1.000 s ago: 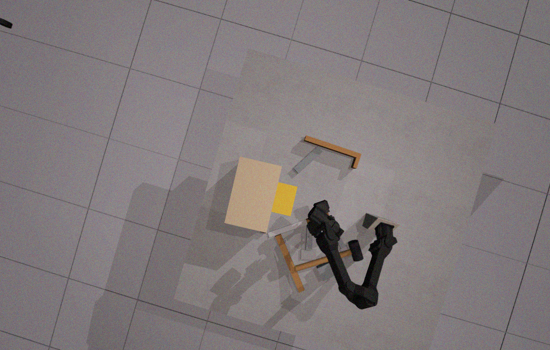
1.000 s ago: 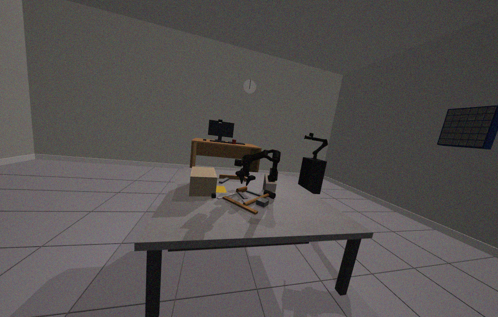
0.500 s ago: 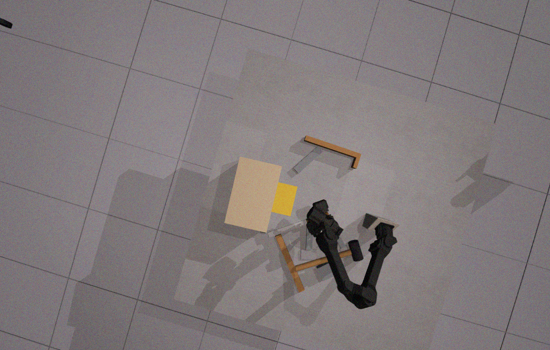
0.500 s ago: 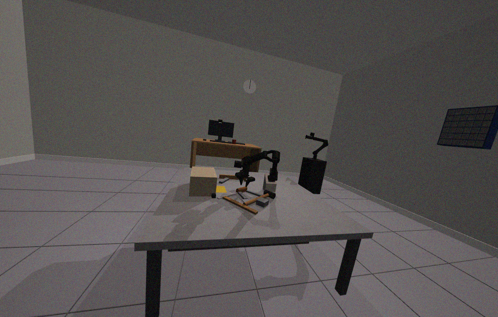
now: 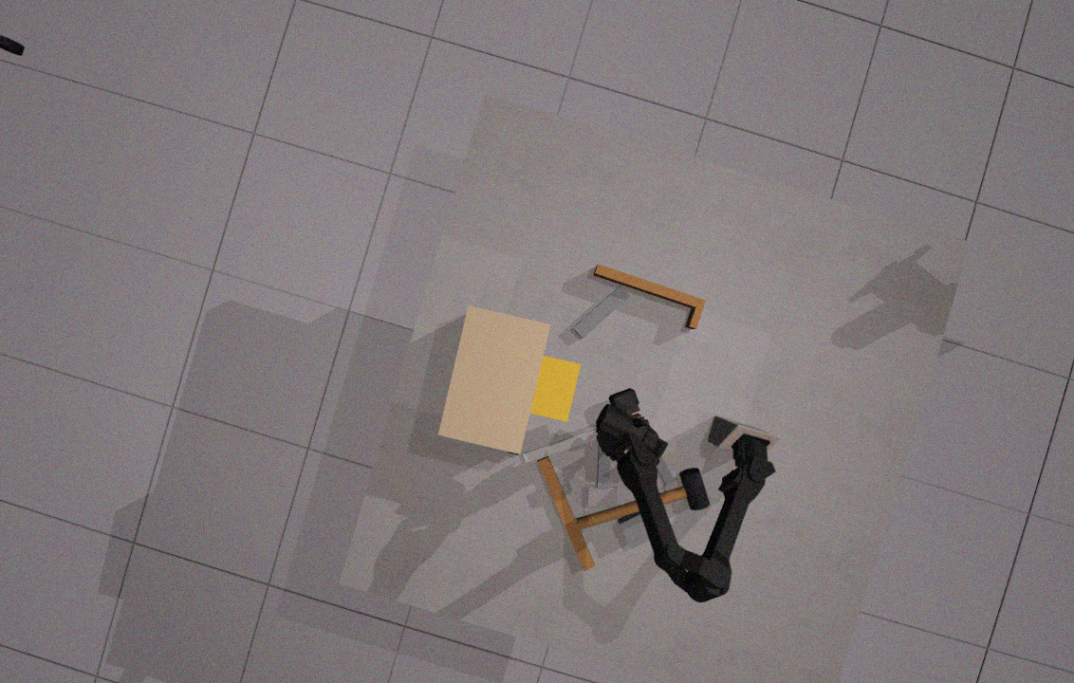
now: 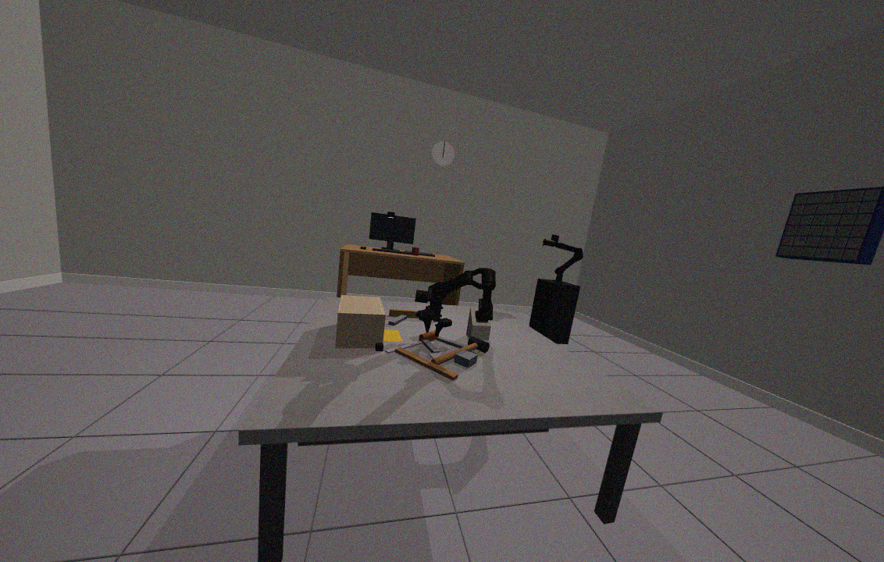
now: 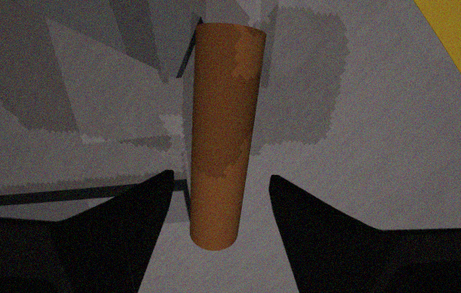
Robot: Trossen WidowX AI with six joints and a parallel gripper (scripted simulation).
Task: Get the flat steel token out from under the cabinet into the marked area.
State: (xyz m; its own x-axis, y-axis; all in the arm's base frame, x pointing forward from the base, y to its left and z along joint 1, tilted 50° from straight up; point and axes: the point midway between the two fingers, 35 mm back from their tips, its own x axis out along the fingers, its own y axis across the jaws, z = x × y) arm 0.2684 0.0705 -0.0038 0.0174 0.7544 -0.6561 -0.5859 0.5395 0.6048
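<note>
Now: gripper tip 150 mm to the right of the grey l-shaped bracket, 20 mm short of it and 20 mm above it. From my gripper tip the other things lie so: grey bar (250 mm to the right, 140 mm ahead, 10 mm below); grey block (250 mm to the left, 100 mm behind); wooden stick (260 mm to the left, 80 mm ahead, 20 mm below).
</note>
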